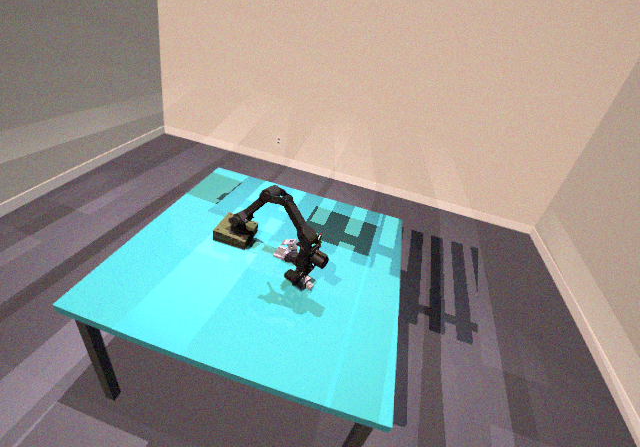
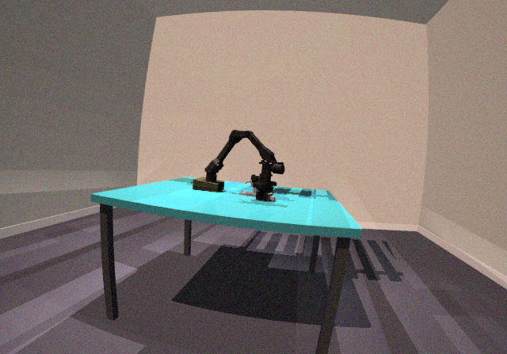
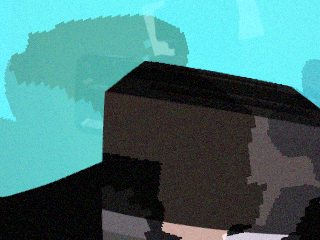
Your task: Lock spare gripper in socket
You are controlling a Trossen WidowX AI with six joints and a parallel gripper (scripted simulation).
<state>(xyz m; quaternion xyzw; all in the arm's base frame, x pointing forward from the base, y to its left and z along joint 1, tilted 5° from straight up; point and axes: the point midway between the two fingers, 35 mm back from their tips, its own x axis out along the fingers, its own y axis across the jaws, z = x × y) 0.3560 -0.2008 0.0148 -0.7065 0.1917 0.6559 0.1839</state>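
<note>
Now: gripper tip 10 mm short of the spare gripper, 10 mm to the left of it and 20 mm below it. Also, from my gripper tip: mount 80 mm behind, 160 mm to the left, 40 mm above; green pad 50 mm ahead, 270 mm to the left, 20 mm above.
</note>
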